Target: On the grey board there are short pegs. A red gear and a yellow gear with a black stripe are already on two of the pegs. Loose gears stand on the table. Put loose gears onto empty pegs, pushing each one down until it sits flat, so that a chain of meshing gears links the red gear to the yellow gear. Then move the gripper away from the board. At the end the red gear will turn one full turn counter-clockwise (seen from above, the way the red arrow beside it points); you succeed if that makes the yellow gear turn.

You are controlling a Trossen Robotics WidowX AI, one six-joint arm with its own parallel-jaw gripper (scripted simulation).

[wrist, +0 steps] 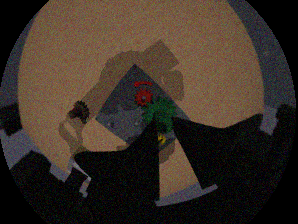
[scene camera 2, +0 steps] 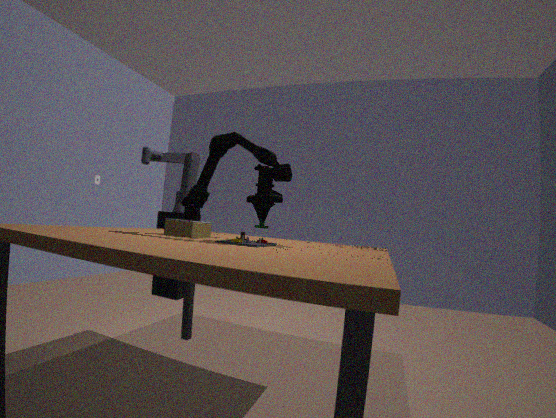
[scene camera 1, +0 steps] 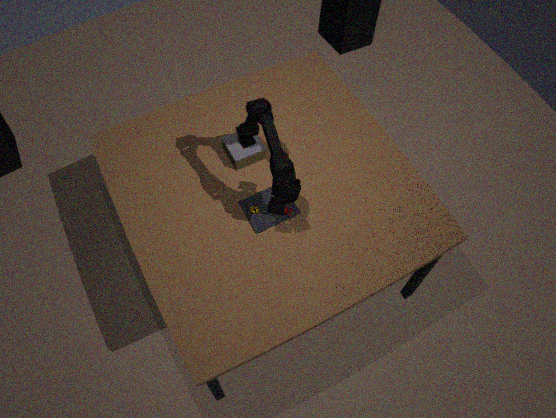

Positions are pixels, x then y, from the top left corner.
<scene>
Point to a green gear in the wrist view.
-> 161,111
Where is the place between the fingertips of my gripper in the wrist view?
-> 162,121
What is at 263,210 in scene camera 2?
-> My gripper.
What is my gripper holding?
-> A green gear.
</scene>
